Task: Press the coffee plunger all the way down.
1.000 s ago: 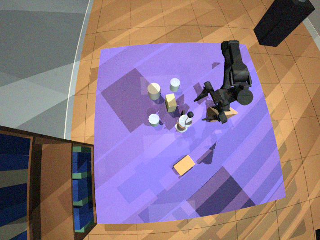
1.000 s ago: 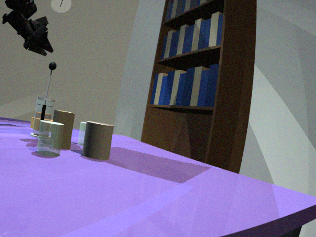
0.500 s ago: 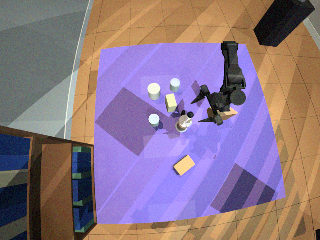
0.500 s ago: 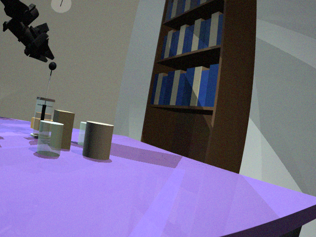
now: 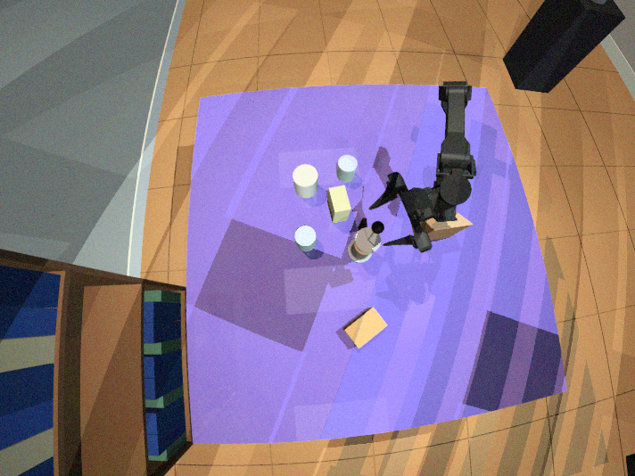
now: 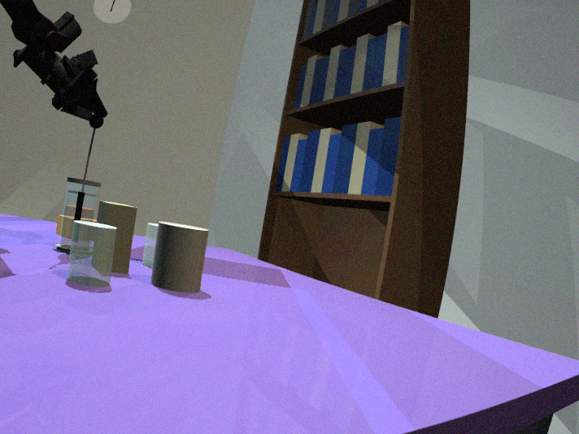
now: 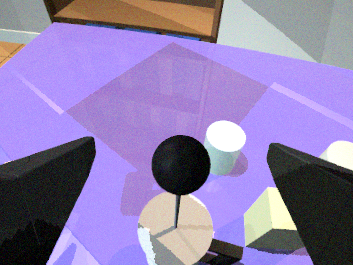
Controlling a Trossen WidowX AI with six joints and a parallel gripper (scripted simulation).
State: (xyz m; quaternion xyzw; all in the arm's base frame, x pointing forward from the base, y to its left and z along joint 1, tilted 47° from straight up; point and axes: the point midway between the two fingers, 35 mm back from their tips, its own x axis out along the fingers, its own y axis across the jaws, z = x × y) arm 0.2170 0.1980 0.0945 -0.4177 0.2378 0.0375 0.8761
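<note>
The coffee press is 10 mm behind my gripper tip, 20 mm to the right of it and 140 mm below it. Round my gripper tip: tan block (240 mm to the left, 250 mm below).
</note>
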